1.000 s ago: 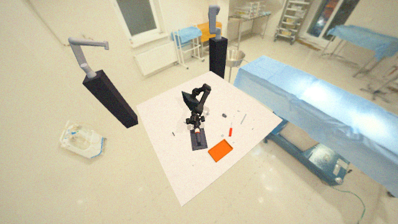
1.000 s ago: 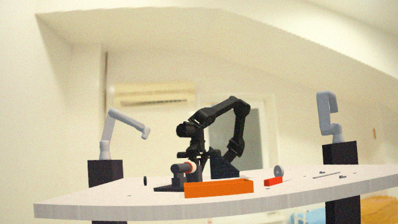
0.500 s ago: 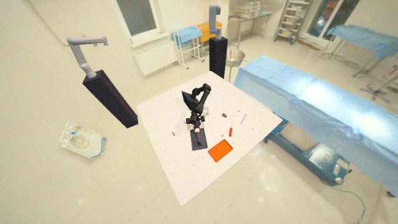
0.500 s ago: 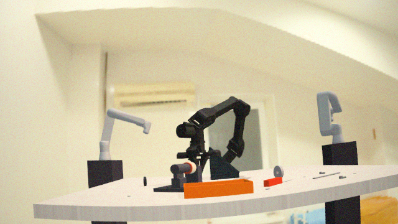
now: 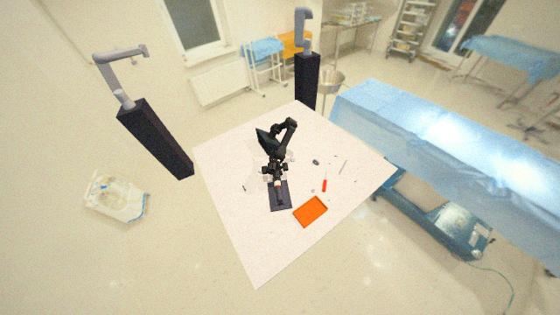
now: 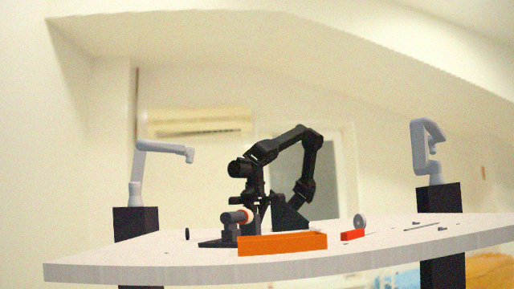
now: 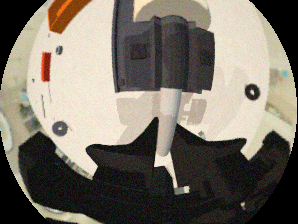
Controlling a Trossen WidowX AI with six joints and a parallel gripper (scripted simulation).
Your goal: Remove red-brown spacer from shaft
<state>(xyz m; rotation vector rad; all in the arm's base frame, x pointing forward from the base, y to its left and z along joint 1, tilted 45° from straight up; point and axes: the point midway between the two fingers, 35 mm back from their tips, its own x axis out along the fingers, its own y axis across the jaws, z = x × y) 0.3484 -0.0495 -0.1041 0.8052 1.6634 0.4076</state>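
The grey shaft lies 8 cm ahead of my gripper tip, 2 cm to the right of it and 3 cm above it. Also, from my gripper tip: round grey disc: 3 cm ahead, 34 cm to the left, 2 cm below; then red-brown spacer: 12 cm ahead, 4 cm to the right, 3 cm above; then small black ring: 2 cm behind, 25 cm to the right, 2 cm below.
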